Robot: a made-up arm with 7 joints.
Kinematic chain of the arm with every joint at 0, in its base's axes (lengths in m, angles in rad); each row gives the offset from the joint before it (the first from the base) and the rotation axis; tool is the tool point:
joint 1: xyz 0 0.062 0 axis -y
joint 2: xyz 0 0.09 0 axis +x
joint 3: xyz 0 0 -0.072 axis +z
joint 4: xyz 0 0 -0.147 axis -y
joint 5: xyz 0 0 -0.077 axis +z
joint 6: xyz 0 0 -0.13 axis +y
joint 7: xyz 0 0 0 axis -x
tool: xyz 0 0 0
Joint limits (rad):
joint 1: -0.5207..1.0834
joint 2: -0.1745..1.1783
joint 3: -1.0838..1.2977
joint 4: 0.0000..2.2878
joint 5: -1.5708..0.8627
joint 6: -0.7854..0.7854
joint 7: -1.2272..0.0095
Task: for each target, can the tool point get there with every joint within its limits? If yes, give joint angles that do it. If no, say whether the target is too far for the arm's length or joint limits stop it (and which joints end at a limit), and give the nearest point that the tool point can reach.
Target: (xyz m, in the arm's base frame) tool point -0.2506 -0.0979 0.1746
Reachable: no: joint limits stop it (at a limit: joint 1, joint 2, joint 3, joint 4) | nearest point 0.0852 0.0018 0.0375 | short by 0.376 m
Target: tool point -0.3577 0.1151 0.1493
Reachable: no: joint limits stop it (at a limit: joint 1, joint 2, joint 3, joint 4) | nearest point -0.0749 0.2861 0.0873 | short by 0.336 m
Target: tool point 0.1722 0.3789 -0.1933
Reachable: yes | joints -0.1153 1.0576 -0.1972 1.2602 -0.1517 -0.1224 -0.2478
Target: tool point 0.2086 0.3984 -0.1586
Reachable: yes | joints 0.1839 0.6981 0.3486 1.1314 0.1740 -0.5939 -0.3091
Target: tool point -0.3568 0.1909 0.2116
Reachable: no: joint limits stop it (at a limit: joint 1, joint 2, joint 3, joint 4) | nearest point -0.0749 0.2861 0.0873 | short by 0.322 m
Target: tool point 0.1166 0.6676 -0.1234
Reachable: no: too far | nearest point 0.0955 0.5538 -0.1010 | short by 0.118 m
